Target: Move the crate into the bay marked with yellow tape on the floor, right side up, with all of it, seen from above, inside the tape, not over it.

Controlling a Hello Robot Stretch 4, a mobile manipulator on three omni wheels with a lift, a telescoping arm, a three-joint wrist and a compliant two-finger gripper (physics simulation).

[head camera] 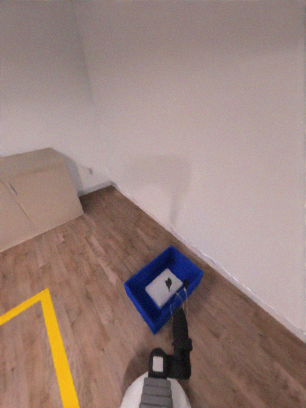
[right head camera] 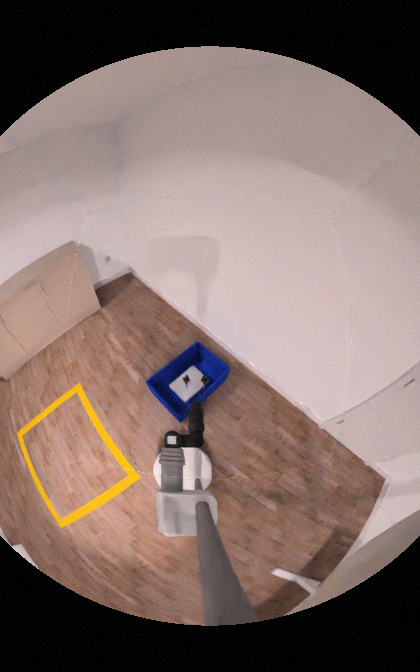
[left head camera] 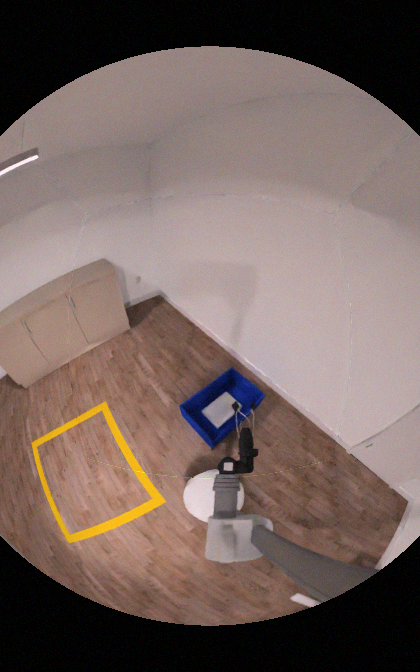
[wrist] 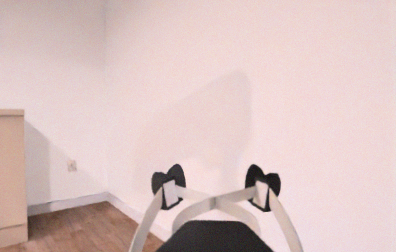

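Pixels of known places: gripper, fingertip midpoint: (head camera: 176,278) (right head camera: 195,374) (wrist: 215,179); robot's base at its link origin: (right head camera: 183,469).
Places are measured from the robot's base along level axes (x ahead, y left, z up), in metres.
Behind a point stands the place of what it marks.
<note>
The blue crate (head camera: 142,308) {z 0.192, x 0.507, y 0.133 m} (left head camera: 197,426) (right head camera: 165,400) {z -0.010, x 0.589, y 0.168 m} stands upright on the floor near the wall, open side up, with a white block (head camera: 159,292) {z 0.043, x 0.689, y 0.009 m} (left head camera: 216,413) (right head camera: 184,391) {z 0.043, x 0.662, y 0.001 m} inside. My gripper (head camera: 177,283) {z 0.742, x 0.484, y -0.082 m} (left head camera: 244,406) (right head camera: 195,380) {z 0.742, x 0.484, y -0.082 m} (wrist: 215,179) {z 0.742, x 0.484, y -0.082 m} is open and empty. In the head views its fingertips show over the crate's inside, near the right part of its near wall; their height above it is hard to tell. The crate does not show in the wrist view. The yellow tape bay (head camera: 56,340) {z -0.027, x 0.313, y 0.797 m} (left head camera: 117,520) (right head camera: 100,501) {z -0.027, x -0.412, y 0.694 m} lies to the left, apart from the crate.
A long wall (head camera: 210,150) {z 1.148, x 1.254, y -0.333 m} (left head camera: 280,300) (wrist: 320,100) {z 0.869, x 1.138, y -0.447 m} runs close behind and right of the crate. A beige cabinet (head camera: 45,192) {z 0.549, x 1.500, y 1.415 m} (left head camera: 90,310) (right head camera: 70,285) {z 0.536, x 1.550, y 1.365 m} (wrist: 12,175) {z 0.452, x 1.675, y 1.243 m} stands at the far left. A white leg (right head camera: 295,577) stands at the lower right.
</note>
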